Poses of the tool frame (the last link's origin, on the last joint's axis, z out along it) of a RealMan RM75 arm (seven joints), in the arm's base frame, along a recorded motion.
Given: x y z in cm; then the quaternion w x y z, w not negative.
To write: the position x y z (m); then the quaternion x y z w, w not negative. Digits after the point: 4 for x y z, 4 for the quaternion.
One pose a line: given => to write
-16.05, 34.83, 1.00, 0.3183, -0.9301, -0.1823, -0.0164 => -0.1605, 0.3483, 0.0100, -0.9301, -0.1823, -0.0164, 0.3183
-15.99, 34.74, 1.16, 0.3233, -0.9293, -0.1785, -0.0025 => -0.1599, 0.3474, 0.0116, -0.9293, -0.1785, -0.0025, 0.3233
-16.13, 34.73, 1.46, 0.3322, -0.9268, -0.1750, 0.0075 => -0.1613, 0.3473, 0.0146, -0.9268, -0.1750, 0.0075, 0.3322
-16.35, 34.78, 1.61, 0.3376, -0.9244, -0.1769, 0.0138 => -0.1635, 0.3478, 0.0161, -0.9244, -0.1769, 0.0138, 0.3376
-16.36, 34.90, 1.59, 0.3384, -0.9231, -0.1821, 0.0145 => -0.1636, 0.3490, 0.0159, -0.9231, -0.1821, 0.0145, 0.3384
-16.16, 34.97, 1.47, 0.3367, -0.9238, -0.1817, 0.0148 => -0.1616, 0.3497, 0.0147, -0.9238, -0.1817, 0.0148, 0.3367
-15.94, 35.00, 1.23, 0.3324, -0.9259, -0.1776, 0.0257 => -0.1594, 0.3500, 0.0123, -0.9259, -0.1776, 0.0257, 0.3324
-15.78, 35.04, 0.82, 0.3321, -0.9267, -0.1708, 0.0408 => -0.1578, 0.3504, 0.0082, -0.9267, -0.1708, 0.0408, 0.3321
